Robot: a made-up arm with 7 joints. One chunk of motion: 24 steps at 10 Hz.
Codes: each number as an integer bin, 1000 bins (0 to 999) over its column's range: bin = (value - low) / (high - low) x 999, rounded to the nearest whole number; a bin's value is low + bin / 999 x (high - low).
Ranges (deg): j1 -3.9..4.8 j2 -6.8..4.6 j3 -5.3..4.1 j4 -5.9..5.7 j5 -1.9..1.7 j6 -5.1..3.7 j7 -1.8..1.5
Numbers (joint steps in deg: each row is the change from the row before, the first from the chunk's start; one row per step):
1: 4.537 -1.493 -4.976 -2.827 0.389 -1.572 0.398
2: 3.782 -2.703 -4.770 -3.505 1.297 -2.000 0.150
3: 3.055 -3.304 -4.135 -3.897 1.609 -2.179 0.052
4: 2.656 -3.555 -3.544 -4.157 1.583 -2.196 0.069
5: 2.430 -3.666 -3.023 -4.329 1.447 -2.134 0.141
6: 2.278 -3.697 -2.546 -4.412 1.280 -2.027 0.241
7: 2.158 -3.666 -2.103 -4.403 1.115 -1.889 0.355
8: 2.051 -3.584 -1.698 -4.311 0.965 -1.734 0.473
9: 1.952 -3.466 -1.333 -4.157 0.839 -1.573 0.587
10: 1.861 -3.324 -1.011 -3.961 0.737 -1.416 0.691
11: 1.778 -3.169 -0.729 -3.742 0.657 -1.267 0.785
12: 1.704 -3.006 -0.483 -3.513 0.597 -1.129 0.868
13: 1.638 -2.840 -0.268 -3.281 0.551 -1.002 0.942
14: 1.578 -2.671 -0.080 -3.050 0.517 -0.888 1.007
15: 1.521 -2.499 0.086 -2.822 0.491 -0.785 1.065
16: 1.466 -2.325 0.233 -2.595 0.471 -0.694 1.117
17: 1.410 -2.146 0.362 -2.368 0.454 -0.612 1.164
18: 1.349 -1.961 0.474 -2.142 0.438 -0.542 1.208
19: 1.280 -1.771 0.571 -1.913 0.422 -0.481 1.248
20: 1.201 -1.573 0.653 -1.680 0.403 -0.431 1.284
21: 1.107 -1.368 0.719 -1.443 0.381 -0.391 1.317
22: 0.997 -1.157 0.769 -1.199 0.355 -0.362 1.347
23: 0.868 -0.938 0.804 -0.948 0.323 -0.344 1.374
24: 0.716 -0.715 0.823 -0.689 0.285 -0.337 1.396
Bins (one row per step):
1: 969 465 34 265 635 401 665
2: 882 359 56 206 887 352 590
3: 799 306 124 172 974 332 561
4: 753 284 187 150 967 330 566
5: 727 275 242 135 929 337 588
6: 709 272 293 128 882 349 618
7: 696 275 340 129 837 365 652
8: 683 282 383 137 795 382 688
9: 672 292 422 150 760 400 723
10: 662 305 456 167 732 418 754
11: 652 318 486 186 710 435 783
12: 643 332 512 206 693 451 808
13: 636 347 535 226 680 465 830
14: 629 362 555 245 671 478 850
15: 622 377 572 265 664 490 867
16: 616 392 588 285 658 500 883
17: 610 408 602 304 653 509 897
18: 603 424 614 324 649 517 911
19: 595 441 624 343 644 524 923
20: 586 458 633 363 639 530 934
21: 575 476 640 384 633 535 944
22: 562 495 645 405 626 538 953
23: 547 514 649 426 617 540 961
24: 530 533 651 449 606 541 968

